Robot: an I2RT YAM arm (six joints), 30 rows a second.
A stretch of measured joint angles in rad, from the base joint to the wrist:
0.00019 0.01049 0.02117 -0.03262 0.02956 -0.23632
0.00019 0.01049 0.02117 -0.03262 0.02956 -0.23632
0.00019 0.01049 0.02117 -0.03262 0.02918 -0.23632
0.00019 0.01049 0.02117 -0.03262 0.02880 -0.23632
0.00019 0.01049 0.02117 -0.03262 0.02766 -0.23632
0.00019 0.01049 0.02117 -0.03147 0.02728 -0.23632
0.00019 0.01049 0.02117 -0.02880 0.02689 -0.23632
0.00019 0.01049 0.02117 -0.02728 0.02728 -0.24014
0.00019 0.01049 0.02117 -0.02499 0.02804 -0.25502
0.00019 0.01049 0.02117 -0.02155 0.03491 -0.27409
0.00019 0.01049 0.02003 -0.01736 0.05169 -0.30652
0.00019 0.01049 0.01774 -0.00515 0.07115 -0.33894
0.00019 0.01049 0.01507 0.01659 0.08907 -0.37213
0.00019 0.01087 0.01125 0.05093 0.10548 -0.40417
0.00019 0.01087 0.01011 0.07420 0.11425 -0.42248
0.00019 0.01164 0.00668 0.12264 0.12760 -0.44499
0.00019 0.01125 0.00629 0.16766 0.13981 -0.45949
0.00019 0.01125 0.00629 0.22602 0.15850 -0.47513
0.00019 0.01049 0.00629 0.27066 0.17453 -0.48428
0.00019 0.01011 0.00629 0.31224 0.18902 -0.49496
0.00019 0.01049 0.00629 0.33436 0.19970 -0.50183
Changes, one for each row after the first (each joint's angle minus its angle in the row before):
0.00000 0.00000 0.00000 0.00000 0.00000 0.00000
0.00000 0.00000 0.00000 0.00000 -0.00038 0.00000
0.00000 0.00000 0.00000 0.00000 -0.00038 0.00000
0.00000 0.00000 0.00000 0.00000 -0.00114 0.00000
0.00000 0.00000 0.00000 0.00115 -0.00038 0.00000
0.00000 0.00000 0.00000 0.00267 -0.00039 0.00000
0.00000 0.00000 0.00000 0.00152 0.00039 -0.00382
0.00000 0.00000 0.00000 0.00229 0.00076 -0.01488
0.00000 0.00000 0.00000 0.00344 0.00687 -0.01907
0.00000 0.00000 -0.00114 0.00419 0.01678 -0.03243
0.00000 0.00000 -0.00229 0.01221 0.01946 -0.03242
0.00000 0.00000 -0.00267 0.02174 0.01792 -0.03319
0.00000 0.00038 -0.00382 0.03434 0.01641 -0.03204
0.00000 0.00000 -0.00114 0.02327 0.00877 -0.01831
0.00000 0.00077 -0.00343 0.04844 0.01335 -0.02251
0.00000 -0.00039 -0.00039 0.04502 0.01221 -0.01450
0.00000 0.00000 0.00000 0.05836 0.01869 -0.01564
0.00000 -0.00076 0.00000 0.04464 0.01603 -0.00915
0.00000 -0.00038 0.00000 0.04158 0.01449 -0.01068
0.00000 0.00038 0.00000 0.02212 0.01068 -0.00687

